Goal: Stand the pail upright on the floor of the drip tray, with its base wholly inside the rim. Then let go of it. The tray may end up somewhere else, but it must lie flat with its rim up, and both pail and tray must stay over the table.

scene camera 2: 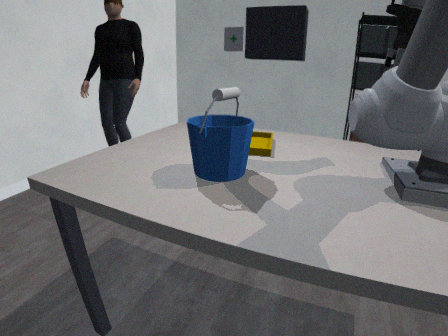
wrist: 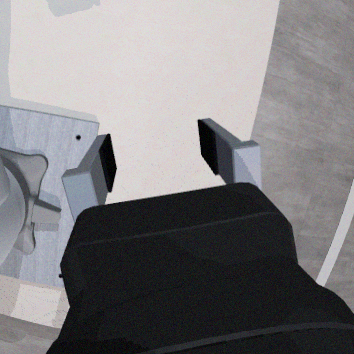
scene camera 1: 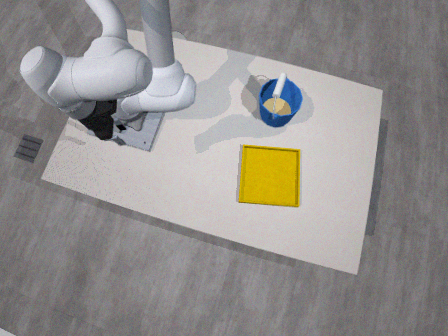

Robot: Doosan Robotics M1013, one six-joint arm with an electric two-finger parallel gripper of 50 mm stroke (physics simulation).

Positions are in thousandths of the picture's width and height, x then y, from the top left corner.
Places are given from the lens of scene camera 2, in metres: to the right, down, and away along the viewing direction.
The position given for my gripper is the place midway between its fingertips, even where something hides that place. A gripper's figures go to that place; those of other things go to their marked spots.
my gripper (scene camera 2: 874,201): 0.60, -0.36, 0.80
blue pail (scene camera 2: 492,457): -0.01, -0.04, 0.64
